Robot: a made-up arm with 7 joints.
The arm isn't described. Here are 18 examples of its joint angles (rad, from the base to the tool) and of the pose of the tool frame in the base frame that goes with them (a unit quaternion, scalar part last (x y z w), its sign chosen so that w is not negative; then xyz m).
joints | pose
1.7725 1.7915 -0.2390 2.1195 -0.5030 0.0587 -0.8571 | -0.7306 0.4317 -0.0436 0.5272 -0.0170 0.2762 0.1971
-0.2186 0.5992 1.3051 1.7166 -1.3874 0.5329 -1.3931 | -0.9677 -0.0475 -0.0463 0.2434 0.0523 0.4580 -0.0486
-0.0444 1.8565 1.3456 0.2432 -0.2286 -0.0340 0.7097 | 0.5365 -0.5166 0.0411 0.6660 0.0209 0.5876 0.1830
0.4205 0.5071 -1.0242 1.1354 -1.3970 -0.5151 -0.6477 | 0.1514 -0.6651 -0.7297 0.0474 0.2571 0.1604 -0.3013
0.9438 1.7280 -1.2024 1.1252 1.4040 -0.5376 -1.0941 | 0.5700 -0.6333 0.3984 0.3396 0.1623 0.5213 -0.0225
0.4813 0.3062 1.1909 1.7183 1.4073 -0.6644 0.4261 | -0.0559 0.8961 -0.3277 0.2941 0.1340 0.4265 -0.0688
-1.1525 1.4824 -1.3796 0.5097 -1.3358 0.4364 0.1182 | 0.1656 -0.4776 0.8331 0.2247 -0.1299 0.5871 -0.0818
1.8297 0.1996 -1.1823 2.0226 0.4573 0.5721 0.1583 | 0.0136 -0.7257 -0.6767 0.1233 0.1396 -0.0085 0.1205
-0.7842 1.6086 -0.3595 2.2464 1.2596 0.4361 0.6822 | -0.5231 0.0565 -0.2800 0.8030 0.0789 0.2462 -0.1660
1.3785 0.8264 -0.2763 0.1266 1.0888 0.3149 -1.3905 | 0.3786 -0.1637 0.7546 0.5103 0.3225 0.4978 -0.0335
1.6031 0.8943 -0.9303 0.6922 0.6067 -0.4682 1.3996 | -0.0016 -0.6121 -0.6495 0.4511 0.3514 0.4071 0.1018
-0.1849 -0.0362 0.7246 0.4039 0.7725 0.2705 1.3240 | -0.4925 -0.4282 0.5143 0.5564 -0.0147 0.2047 -0.4577
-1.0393 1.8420 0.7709 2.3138 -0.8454 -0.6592 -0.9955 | 0.0197 0.7870 0.5734 0.2269 0.1812 0.1964 -0.0387
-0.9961 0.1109 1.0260 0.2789 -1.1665 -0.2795 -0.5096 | 0.3330 0.2369 -0.2319 0.8827 -0.3606 0.2657 -0.2738
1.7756 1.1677 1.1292 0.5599 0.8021 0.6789 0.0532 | -0.3657 -0.8036 0.4694 0.0127 0.0531 0.6027 0.0660
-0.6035 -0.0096 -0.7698 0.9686 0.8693 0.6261 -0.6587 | -0.0341 0.2495 -0.0413 0.9669 -0.0920 0.0198 -0.3806
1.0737 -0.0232 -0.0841 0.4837 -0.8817 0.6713 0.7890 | 0.0594 -0.2769 -0.3585 0.8895 0.4410 0.1398 -0.1143
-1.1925 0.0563 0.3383 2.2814 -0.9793 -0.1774 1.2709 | -0.1268 -0.0714 -0.6445 0.7507 -0.0068 0.2232 -0.1850
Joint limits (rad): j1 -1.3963..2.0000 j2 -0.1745..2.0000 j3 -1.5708..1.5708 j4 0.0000..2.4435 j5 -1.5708..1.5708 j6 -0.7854..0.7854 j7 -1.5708..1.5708
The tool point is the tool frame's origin. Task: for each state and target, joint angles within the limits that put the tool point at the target. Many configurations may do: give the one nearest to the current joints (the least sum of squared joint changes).
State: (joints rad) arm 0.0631 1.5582 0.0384 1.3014 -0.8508 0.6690 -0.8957
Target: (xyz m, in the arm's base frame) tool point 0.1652 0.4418 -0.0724
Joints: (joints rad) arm -0.0706 1.9682 -0.7713 1.5525 -0.8508 0.6690 -0.8957
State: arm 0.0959 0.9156 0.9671 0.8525 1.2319 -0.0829 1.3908
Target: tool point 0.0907 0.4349 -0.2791
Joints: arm -0.1648 0.3790 0.8680 1.0823 1.2319 -0.0829 1.3908
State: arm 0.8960 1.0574 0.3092 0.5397 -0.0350 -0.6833 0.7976
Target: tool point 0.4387 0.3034 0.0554
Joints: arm 1.5497 0.2922 0.1831 0.2810 -0.0350 -0.6833 0.7976
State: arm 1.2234 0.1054 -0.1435 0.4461 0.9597 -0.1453 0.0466
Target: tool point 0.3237 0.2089 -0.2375
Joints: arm 0.4009 0.2278 -0.1431 1.0661 0.9597 -0.1453 0.0466
